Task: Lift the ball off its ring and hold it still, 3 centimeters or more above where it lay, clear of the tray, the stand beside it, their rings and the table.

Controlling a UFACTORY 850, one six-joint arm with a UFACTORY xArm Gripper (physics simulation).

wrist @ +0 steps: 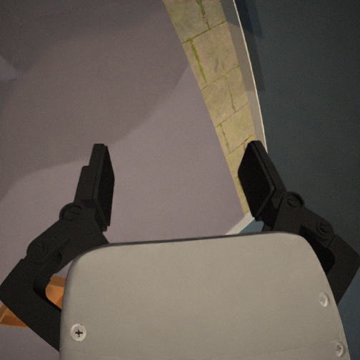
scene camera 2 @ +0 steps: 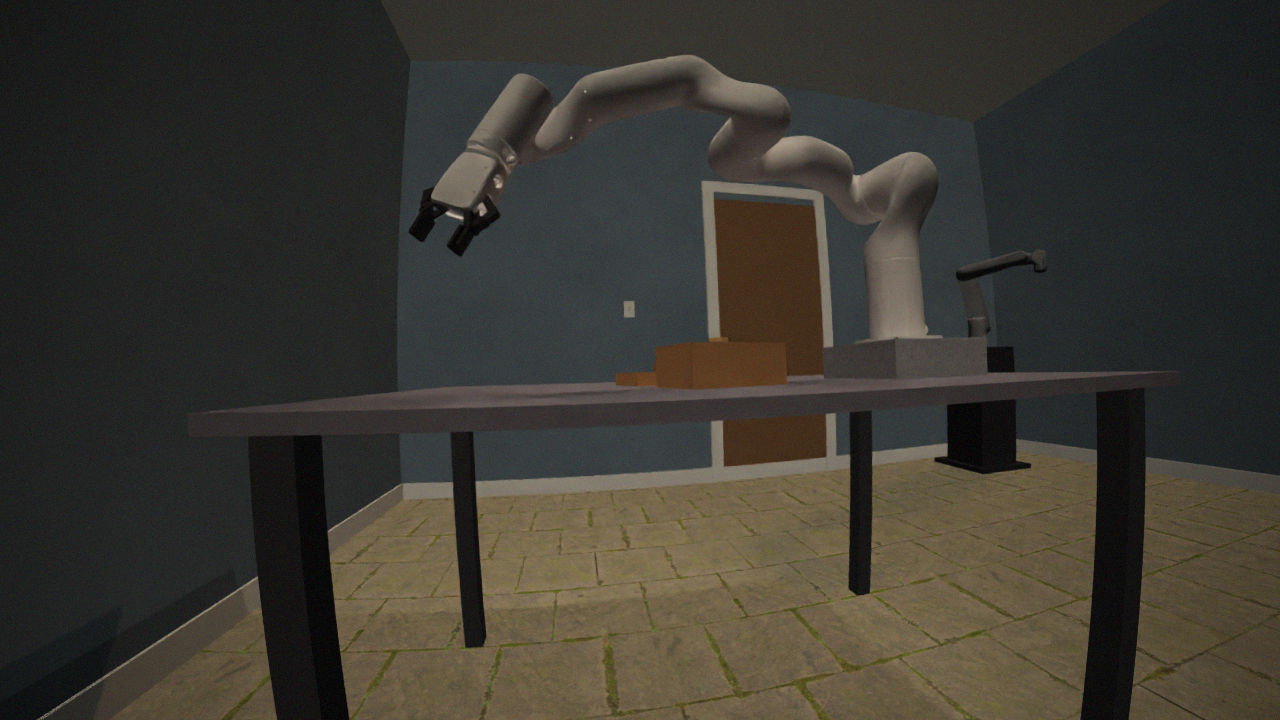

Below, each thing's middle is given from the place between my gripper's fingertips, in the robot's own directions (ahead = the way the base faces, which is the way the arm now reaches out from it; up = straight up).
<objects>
Right now my hand is 47 cm past the orange stand (scene camera 2: pixel 719 363), 20 cm above it and 8 cm to the left of it.
</objects>
